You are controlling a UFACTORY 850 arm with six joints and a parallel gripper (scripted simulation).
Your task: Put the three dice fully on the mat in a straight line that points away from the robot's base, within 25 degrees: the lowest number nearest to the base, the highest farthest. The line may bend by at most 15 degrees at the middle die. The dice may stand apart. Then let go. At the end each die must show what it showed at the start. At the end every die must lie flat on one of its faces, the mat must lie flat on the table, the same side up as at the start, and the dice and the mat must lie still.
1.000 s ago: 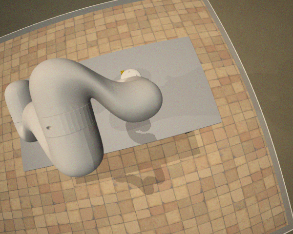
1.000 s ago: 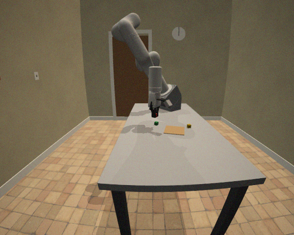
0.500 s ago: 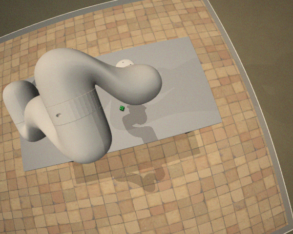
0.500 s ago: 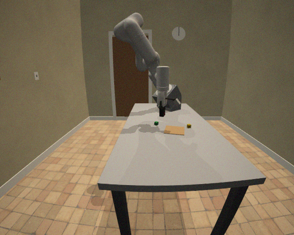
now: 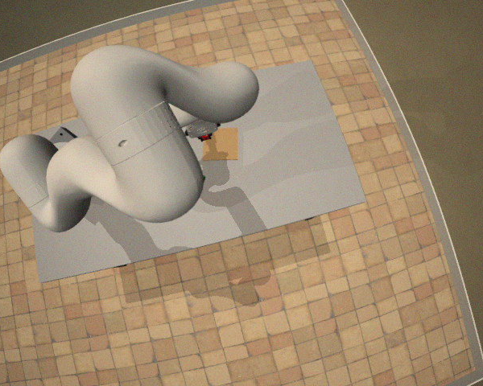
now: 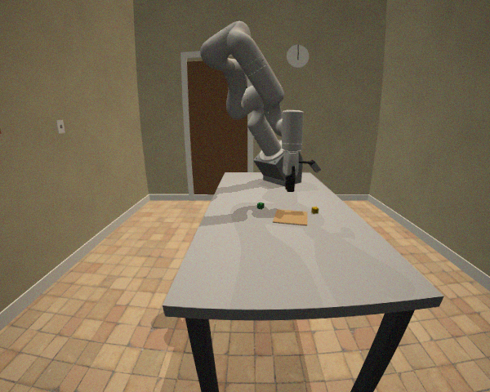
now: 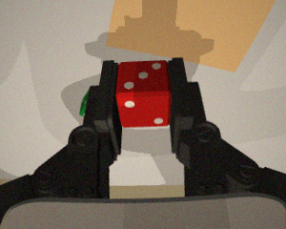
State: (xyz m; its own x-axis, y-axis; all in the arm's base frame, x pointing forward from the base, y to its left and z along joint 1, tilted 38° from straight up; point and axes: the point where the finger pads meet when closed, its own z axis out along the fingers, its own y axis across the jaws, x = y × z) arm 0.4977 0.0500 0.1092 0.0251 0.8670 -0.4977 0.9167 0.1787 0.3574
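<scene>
Right now my hand is 5 cm short of the mat and 12 cm above it. Round my hand: green die 7 cm behind, 12 cm to the right, 11 cm below; red die 1 cm below; yellow die 1 cm ahead, 12 cm to the left, 11 cm below.
</scene>
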